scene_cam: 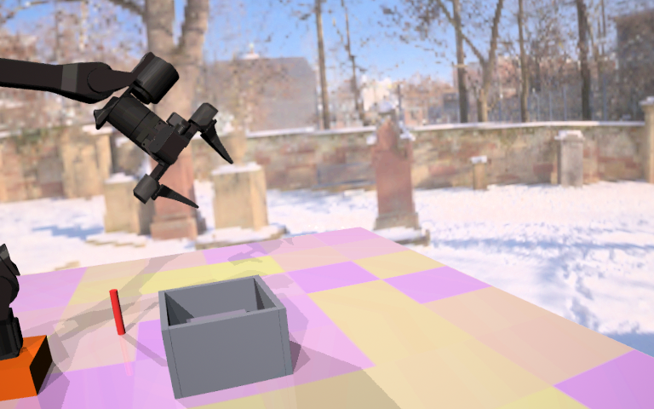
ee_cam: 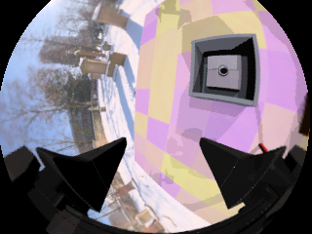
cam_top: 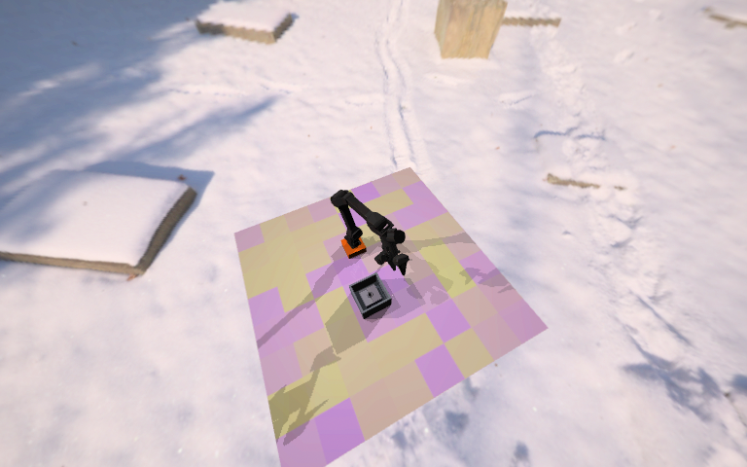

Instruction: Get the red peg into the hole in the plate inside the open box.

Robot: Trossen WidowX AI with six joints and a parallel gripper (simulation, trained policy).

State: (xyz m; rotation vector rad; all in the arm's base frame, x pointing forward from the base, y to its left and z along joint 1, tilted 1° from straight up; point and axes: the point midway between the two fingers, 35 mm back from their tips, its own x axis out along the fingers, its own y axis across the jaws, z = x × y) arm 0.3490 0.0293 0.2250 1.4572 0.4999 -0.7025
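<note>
Now: gripper tip 19 cm past the red peg, 6 cm to the right of it and 20 cm above it. The rest, counted from my gripper tip: grey box: 6 cm behind, 13 cm to the right, 21 cm below.
</note>
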